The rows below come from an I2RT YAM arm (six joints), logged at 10 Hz.
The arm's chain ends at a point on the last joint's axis. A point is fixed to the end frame.
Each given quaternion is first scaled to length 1.
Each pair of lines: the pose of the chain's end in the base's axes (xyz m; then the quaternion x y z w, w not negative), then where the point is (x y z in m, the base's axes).
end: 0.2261 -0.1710 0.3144 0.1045 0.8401 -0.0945 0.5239
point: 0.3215 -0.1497 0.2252
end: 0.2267 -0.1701 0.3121 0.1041 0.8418 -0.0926 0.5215
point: 0.3215 -0.1483 0.2224
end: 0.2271 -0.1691 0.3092 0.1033 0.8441 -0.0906 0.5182
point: 0.3211 -0.1466 0.2189
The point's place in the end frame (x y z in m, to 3 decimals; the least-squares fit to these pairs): 0.041 0.051 0.115
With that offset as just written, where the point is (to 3 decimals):
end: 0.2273 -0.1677 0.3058 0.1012 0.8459 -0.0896 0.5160
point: 0.321 -0.145 0.215
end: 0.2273 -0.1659 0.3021 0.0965 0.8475 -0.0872 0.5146
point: 0.320 -0.142 0.211
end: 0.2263 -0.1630 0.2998 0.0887 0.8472 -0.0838 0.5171
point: 0.319 -0.138 0.209
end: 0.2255 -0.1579 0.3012 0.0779 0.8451 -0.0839 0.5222
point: 0.319 -0.132 0.211
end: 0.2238 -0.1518 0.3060 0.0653 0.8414 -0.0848 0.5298
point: 0.318 -0.126 0.216
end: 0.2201 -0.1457 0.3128 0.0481 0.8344 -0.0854 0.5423
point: 0.315 -0.119 0.225
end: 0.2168 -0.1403 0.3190 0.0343 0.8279 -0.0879 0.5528
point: 0.313 -0.113 0.233
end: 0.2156 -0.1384 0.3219 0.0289 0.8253 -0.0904 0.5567
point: 0.313 -0.111 0.236
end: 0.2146 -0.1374 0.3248 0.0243 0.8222 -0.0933 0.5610
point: 0.312 -0.111 0.240
